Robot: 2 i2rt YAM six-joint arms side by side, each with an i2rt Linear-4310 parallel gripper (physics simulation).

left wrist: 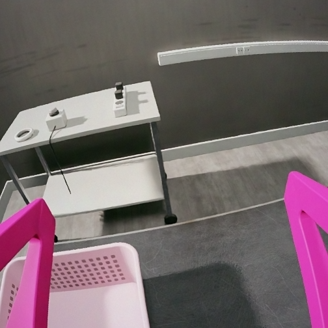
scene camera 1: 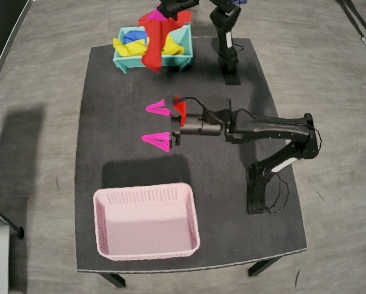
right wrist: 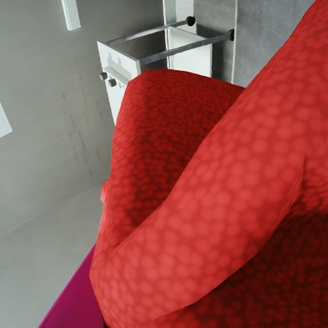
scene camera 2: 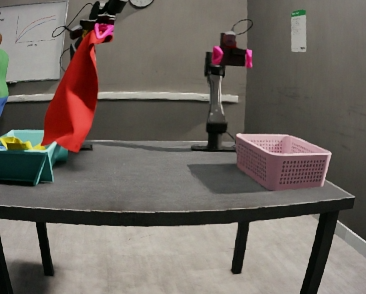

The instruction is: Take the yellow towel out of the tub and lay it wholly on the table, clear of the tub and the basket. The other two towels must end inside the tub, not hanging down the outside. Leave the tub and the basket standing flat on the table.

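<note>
The red towel (scene camera 1: 156, 50) (scene camera 2: 75, 102) (right wrist: 165, 235) hangs from my right gripper (scene camera 1: 158, 15) (scene camera 2: 104, 31), which is shut on it high above the tub. Its lower end hangs at the tub's near edge in scene camera 1. The yellow towel (scene camera 1: 131, 48) (scene camera 2: 17, 144) lies crumpled in the teal tub (scene camera 1: 131, 62) (scene camera 2: 22, 165), with one part over the rim at the left. The blue towel (scene camera 1: 134, 36) lies in the tub behind it. My left gripper (scene camera 1: 144, 123) (scene camera 2: 233, 57) (left wrist: 163, 199) is open and empty above the table between tub and basket.
The pink basket (scene camera 1: 145, 235) (scene camera 2: 300, 172) (left wrist: 95, 305) stands upright on the dark table (scene camera 1: 115, 100) (scene camera 2: 150, 185), at the end away from the tub. A white cart (left wrist: 40, 120) stands on the floor beyond the table's edge.
</note>
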